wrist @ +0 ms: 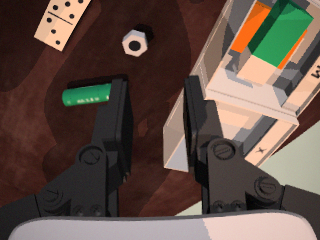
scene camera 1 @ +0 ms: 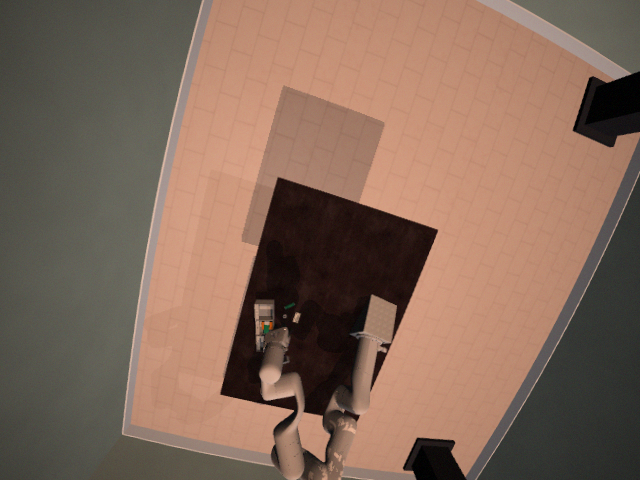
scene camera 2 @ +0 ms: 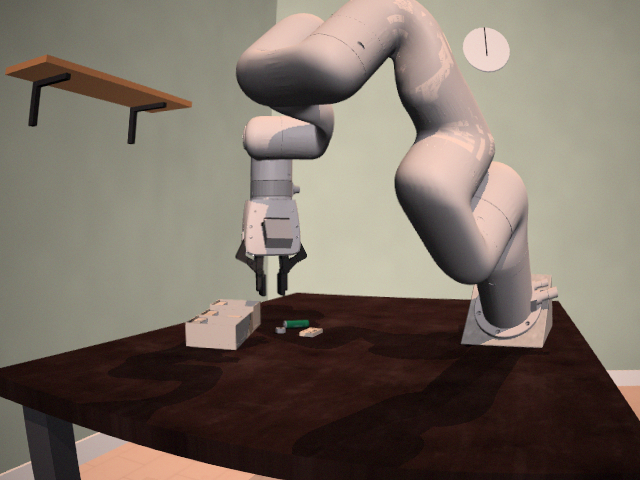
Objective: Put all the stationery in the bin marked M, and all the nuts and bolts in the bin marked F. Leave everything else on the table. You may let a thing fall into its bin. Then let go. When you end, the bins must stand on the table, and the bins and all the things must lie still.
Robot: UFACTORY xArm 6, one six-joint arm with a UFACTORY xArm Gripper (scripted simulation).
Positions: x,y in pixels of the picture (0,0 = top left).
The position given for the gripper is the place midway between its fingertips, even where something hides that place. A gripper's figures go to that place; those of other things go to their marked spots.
Scene:
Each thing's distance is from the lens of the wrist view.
gripper [wrist: 156,98]: 14 cm
green cylinder [wrist: 98,93]: 22 cm

